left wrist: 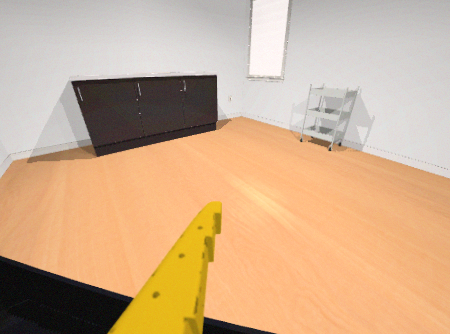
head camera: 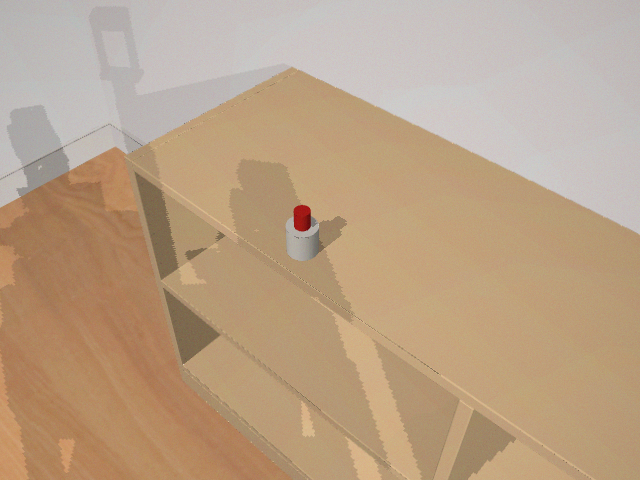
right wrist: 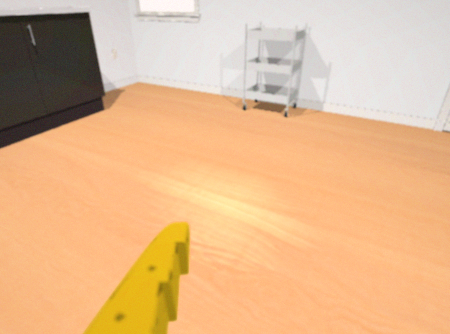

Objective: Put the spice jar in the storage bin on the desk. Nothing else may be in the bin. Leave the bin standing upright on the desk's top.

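Frame: origin at the left arm's base, x ahead, y left, z up, level; metres.
Seen in the pictures: left hand at its tool point: (left wrist: 221, 213); right hand at its tool point: (right wrist: 188, 241).
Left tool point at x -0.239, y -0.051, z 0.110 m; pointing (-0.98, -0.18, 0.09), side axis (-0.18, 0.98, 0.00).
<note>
A point is followed by its place in that frame.
The spice jar (head camera: 302, 242) {y -0.136, x 0.589, z -0.132 m}, a short light grey cylinder with a red cap, stands upright on the wooden shelf unit's top (head camera: 439, 232) {y -0.315, x 0.643, z -0.165 m}, near its front edge in the head view. The storage bin and the desk do not show in any view. My left gripper (left wrist: 214, 217) shows one yellow notched jaw in the left wrist view; it is fully open and empty, over the floor. My right gripper (right wrist: 179, 237) also shows one notched jaw in the right wrist view, fully open and empty. Neither gripper shows in the head view, so their distance from the jar cannot be told.
The shelf unit has open compartments at its front and stands by the wall, with wooden floor (head camera: 87, 310) {y 0.402, x 0.996, z -0.775 m} to its left. Arm shadows fall around the jar. A dark cabinet (left wrist: 117, 112) {y -1.726, x -2.044, z -0.271 m} (right wrist: 65, 65) {y -0.995, x -2.881, z -0.285 m} and a three-tier cart (left wrist: 327, 92) {y 0.701, x -2.701, z -0.072 m} (right wrist: 277, 34) {y 0.745, x -2.662, z -0.069 m} stand across the room.
</note>
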